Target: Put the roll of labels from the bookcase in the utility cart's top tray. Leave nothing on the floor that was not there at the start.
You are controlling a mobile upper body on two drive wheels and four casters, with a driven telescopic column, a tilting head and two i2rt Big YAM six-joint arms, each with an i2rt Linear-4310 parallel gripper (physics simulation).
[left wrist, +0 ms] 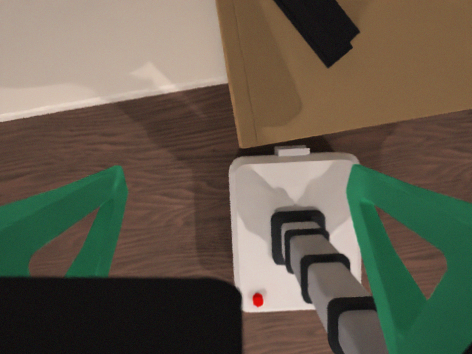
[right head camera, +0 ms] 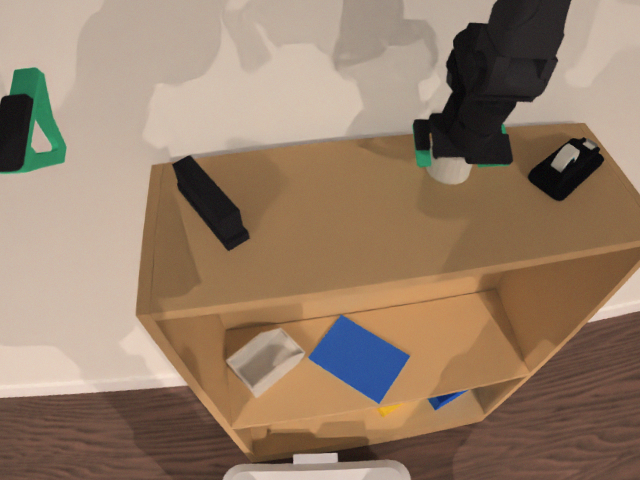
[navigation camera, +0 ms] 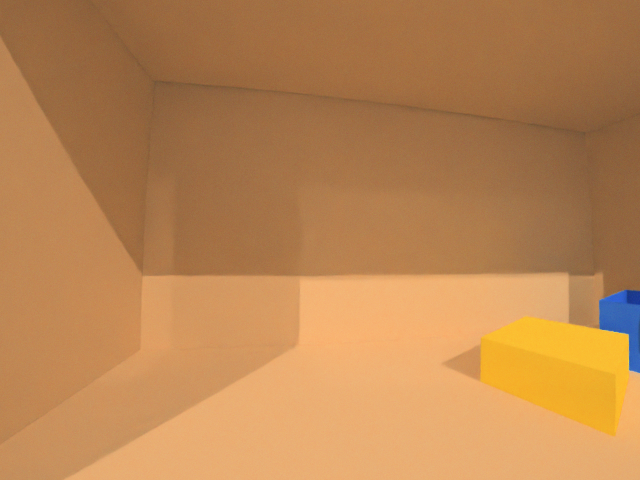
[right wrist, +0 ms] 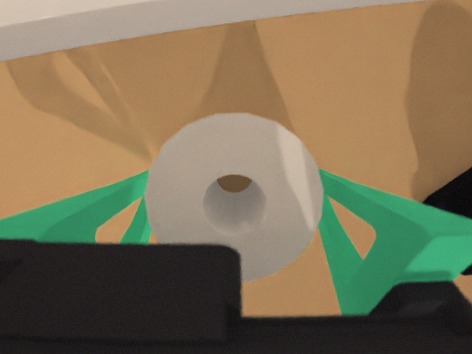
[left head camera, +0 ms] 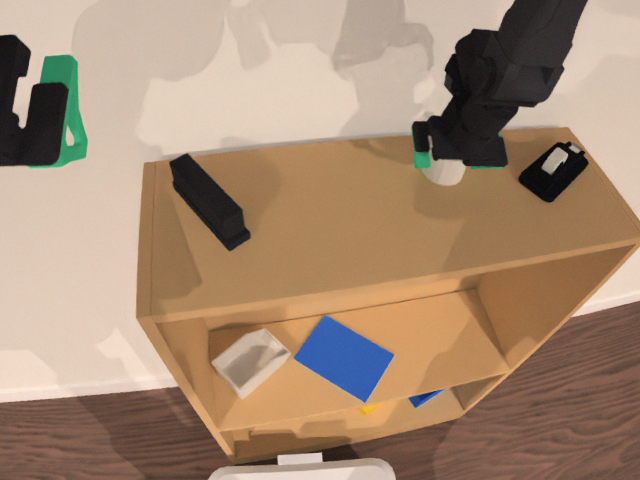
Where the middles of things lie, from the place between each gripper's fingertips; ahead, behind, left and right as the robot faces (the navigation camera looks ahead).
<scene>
The white roll of labels [right head camera: 450,170] is 20 mm above my right hand. From my right hand the other things lie so: black tape dispenser [right head camera: 558,175] 210 mm to the right, 20 mm above; then black stapler-like block [left head camera: 220,213] 80 mm behind, 360 mm to the left, 20 mm above; then blue book [right head camera: 364,361] 70 mm behind, 110 mm to the left, 580 mm below.
The black stapler-like block is 18 cm ahead of my left hand, 9 cm to the right of it and 25 cm below it. The rest, counted from my left hand: white tray [left head camera: 247,363] (17 cm ahead, 11 cm to the right, 82 cm below); white roll of labels (26 cm ahead, 45 cm to the right, 25 cm below); black tape dispenser (25 cm ahead, 66 cm to the right, 24 cm below).
</scene>
